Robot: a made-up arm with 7 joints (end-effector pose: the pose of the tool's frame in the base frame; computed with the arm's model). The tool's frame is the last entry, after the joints. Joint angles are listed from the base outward.
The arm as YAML. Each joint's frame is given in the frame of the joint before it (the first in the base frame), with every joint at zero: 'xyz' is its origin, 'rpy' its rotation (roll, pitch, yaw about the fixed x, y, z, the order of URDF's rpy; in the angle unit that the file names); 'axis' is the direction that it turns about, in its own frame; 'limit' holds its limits. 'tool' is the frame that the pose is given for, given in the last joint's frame.
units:
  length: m
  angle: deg
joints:
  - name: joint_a
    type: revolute
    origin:
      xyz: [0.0, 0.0, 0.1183]
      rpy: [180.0, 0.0, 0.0]
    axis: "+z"
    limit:
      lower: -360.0
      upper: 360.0
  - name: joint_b
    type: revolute
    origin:
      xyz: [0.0, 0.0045, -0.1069]
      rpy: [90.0, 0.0, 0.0]
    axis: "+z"
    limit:
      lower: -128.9
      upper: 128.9
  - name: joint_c
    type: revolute
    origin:
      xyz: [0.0, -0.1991, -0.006]
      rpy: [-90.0, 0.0, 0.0]
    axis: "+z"
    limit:
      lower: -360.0
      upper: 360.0
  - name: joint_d
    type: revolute
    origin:
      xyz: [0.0, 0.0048, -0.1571]
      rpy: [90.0, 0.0, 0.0]
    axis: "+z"
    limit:
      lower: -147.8
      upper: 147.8
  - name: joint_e
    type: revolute
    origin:
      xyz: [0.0, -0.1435, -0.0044]
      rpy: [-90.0, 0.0, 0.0]
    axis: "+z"
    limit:
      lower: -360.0
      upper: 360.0
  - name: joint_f
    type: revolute
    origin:
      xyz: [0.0, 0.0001, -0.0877]
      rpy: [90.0, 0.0, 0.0]
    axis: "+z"
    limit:
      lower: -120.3
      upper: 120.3
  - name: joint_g
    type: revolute
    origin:
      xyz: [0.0, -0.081, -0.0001]
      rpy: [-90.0, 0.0, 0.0]
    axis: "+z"
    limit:
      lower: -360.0
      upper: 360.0
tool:
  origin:
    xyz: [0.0, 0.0, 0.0]
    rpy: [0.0, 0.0, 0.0]
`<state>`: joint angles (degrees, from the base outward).
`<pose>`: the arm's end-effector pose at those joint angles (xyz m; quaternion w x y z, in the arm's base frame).
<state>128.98 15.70 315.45 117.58 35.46 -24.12 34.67</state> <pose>-0.0070 -0.3187 0.4025 0.1092 -0.3036 0.5254 0.7873</pose>
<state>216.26 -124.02 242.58 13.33 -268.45 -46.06 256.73</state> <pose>0.3751 -0.3085 -0.1923 0.1212 0.1154 0.0107 -0.9858</pose>
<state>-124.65 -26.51 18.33 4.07 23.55 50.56 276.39</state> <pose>0.1846 -0.1485 0.8205 0.1269 -0.0509 -0.9465 0.2922</pose>
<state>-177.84 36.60 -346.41 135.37 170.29 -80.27 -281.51</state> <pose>-0.1656 0.0397 0.2590 0.3528 0.3999 -0.4149 -0.7372</pose>
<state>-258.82 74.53 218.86 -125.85 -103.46 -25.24 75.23</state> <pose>-0.1785 -0.2066 0.0598 0.2725 -0.0321 0.1294 -0.9529</pose>
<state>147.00 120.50 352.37 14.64 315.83 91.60 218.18</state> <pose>-0.3334 -0.2777 -0.1527 0.3602 0.3441 -0.4256 -0.7555</pose>
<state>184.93 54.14 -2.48 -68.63 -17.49 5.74 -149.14</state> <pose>-0.2152 0.0486 0.7372 0.0093 0.9857 -0.1493 -0.0782</pose>
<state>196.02 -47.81 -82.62 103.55 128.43 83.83 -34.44</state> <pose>0.1203 -0.2668 0.5358 0.0170 0.6818 0.7255 0.0918</pose>
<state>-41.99 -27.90 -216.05 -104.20 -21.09 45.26 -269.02</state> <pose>-0.0597 0.1515 0.6374 0.0699 -0.0946 -0.9453 0.3041</pose>
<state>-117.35 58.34 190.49 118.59 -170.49 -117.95 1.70</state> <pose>-0.0784 0.0760 0.4416 0.8133 -0.0010 -0.0100 -0.5817</pose>
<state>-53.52 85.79 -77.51 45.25 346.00 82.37 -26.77</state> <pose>0.1098 0.5068 0.2207 0.3337 -0.6280 0.3429 -0.6138</pose>
